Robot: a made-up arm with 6 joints. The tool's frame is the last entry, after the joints.
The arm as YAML. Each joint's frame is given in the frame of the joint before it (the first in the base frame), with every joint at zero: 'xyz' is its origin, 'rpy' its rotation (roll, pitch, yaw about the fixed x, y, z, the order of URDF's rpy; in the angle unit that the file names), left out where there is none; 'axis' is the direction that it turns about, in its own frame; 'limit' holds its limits. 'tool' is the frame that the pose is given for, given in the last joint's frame.
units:
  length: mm
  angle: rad
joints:
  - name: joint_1
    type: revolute
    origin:
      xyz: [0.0, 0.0, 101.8]
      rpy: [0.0, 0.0, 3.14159]
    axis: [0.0, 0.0, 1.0]
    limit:
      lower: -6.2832
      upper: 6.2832
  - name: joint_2
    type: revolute
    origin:
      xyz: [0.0, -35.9, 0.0]
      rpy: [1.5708, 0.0, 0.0]
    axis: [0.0, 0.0, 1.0]
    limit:
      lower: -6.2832
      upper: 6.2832
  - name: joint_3
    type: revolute
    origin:
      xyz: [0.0, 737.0, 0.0]
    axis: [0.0, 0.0, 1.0]
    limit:
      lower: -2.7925
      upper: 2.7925
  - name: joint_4
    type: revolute
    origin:
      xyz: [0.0, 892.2, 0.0]
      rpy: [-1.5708, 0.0, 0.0]
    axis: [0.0, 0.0, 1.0]
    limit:
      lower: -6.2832
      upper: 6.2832
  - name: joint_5
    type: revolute
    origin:
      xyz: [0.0, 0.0, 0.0]
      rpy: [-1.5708, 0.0, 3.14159]
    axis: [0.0, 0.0, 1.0]
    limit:
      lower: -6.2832
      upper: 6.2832
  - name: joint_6
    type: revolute
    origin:
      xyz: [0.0, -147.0, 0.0]
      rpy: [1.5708, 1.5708, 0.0]
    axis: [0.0, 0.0, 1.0]
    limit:
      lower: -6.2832
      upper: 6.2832
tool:
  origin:
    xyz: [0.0, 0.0, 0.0]
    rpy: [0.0, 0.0, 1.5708]
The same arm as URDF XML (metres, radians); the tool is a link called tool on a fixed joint. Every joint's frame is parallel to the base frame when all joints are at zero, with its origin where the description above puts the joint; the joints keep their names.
<robot name="arm">
<joint name="joint_1" type="revolute"><parent link="base"/><child link="link1"/><origin xyz="0.0000 0.0000 0.1018" rpy="0.0000 0.0000 0.0000"/><axis xyz="0 0 1"/><limit lower="-6.2832" upper="6.2832"/></joint>
<joint name="joint_2" type="revolute"><parent link="link1"/><child link="link2"/><origin xyz="0.0000 0.0359 0.0000" rpy="0.0000 0.0000 0.0000"/><axis xyz="0 1 0"/><limit lower="-6.2832" upper="6.2832"/></joint>
<joint name="joint_3" type="revolute"><parent link="link2"/><child link="link3"/><origin xyz="0.0000 0.0000 0.7370" rpy="0.0000 0.0000 0.0000"/><axis xyz="0 1 0"/><limit lower="-2.7925" upper="2.7925"/></joint>
<joint name="joint_4" type="revolute"><parent link="link3"/><child link="link4"/><origin xyz="0.0000 0.0000 0.8922" rpy="0.0000 0.0000 0.0000"/><axis xyz="0 0 1"/><limit lower="-6.2832" upper="6.2832"/></joint>
<joint name="joint_5" type="revolute"><parent link="link4"/><child link="link5"/><origin xyz="0.0000 0.0000 0.0000" rpy="0.0000 0.0000 0.0000"/><axis xyz="0 1 0"/><limit lower="-6.2832" upper="6.2832"/></joint>
<joint name="joint_6" type="revolute"><parent link="link5"/><child link="link6"/><origin xyz="0.0000 0.0000 0.1470" rpy="0.0000 0.0000 0.0000"/><axis xyz="0 0 1"/><limit lower="-6.2832" upper="6.2832"/></joint>
<joint name="tool_joint" type="fixed"><parent link="link6"/><child link="tool"/><origin xyz="0.0000 0.0000 0.0000" rpy="0.0000 0.0000 0.0000"/></joint>
<link name="base"/>
<link name="link1"/>
<link name="link2"/>
<link name="link3"/>
<link name="link4"/>
<link name="link5"/>
<link name="link6"/>
<link name="tool"/>
</robot>

